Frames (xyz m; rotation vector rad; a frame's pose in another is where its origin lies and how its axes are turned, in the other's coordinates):
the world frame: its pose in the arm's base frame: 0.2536 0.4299 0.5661 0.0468 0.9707 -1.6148
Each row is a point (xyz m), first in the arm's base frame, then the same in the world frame.
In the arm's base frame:
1: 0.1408 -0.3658 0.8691
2: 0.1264 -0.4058 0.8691
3: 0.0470 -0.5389 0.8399
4: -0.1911 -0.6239 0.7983
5: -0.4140 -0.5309 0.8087
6: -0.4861 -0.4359 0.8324
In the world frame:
1: 0.5130 -0.2922 0.6238
2: 0.5494 -0.3057 0.6412
3: 0.6952 -0.3607 0.6655
4: 0.8579 -0.5390 0.5794
5: 0.8469 -0.7265 0.4273
6: 0.7810 -0.7960 0.3524

